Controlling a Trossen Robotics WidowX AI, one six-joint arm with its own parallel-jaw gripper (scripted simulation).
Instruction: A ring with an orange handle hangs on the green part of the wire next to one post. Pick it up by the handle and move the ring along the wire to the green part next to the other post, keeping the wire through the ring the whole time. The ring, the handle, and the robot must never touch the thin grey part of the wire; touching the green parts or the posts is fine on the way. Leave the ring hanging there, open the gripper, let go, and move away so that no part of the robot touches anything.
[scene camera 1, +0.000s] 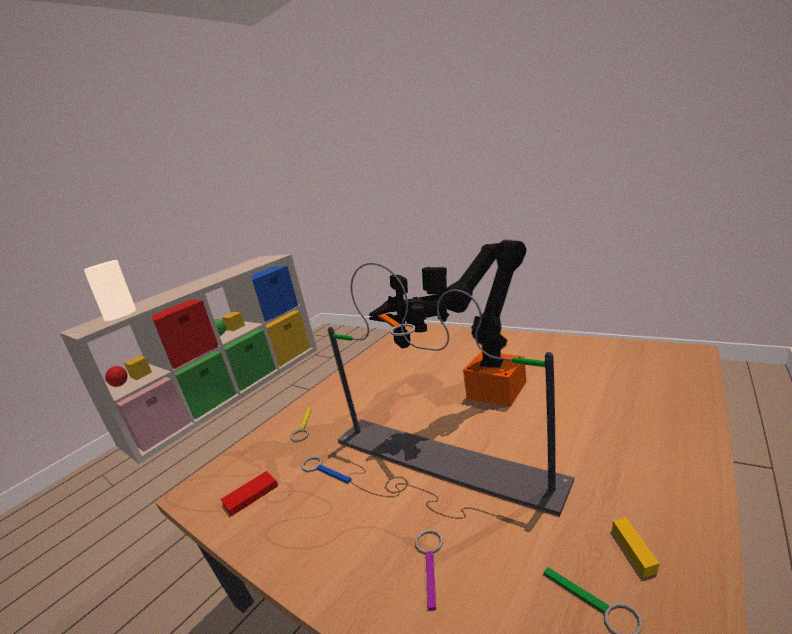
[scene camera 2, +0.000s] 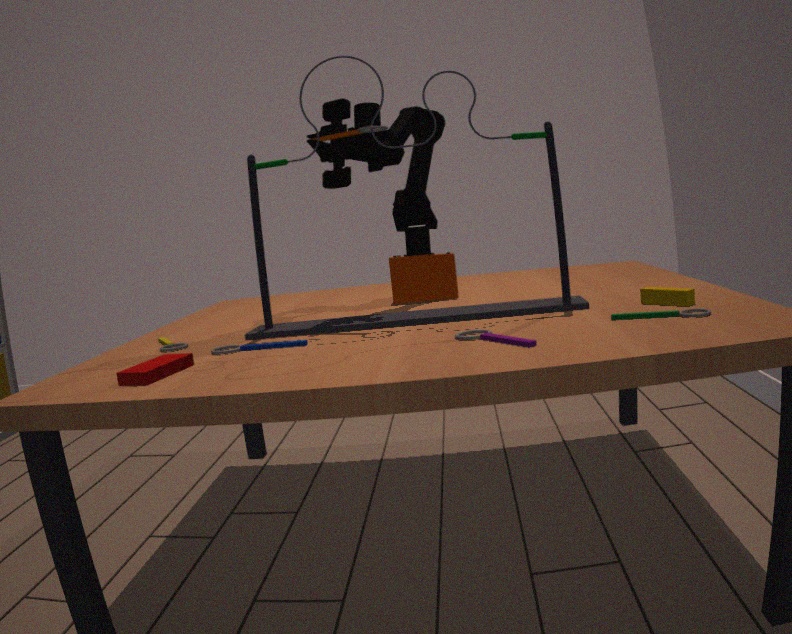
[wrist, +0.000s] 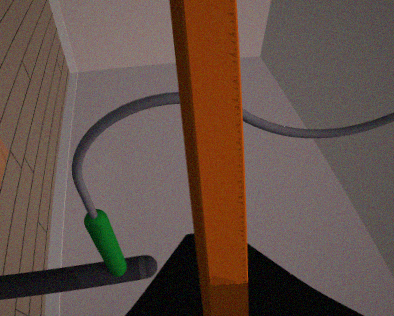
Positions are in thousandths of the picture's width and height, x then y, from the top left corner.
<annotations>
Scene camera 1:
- gripper: 467, 499
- red block: 320, 774
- yellow block: 810, 878
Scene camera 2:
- gripper: 390, 218
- red block: 185, 589
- yellow block: 820, 466
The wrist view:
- gripper: 529, 774
</annotations>
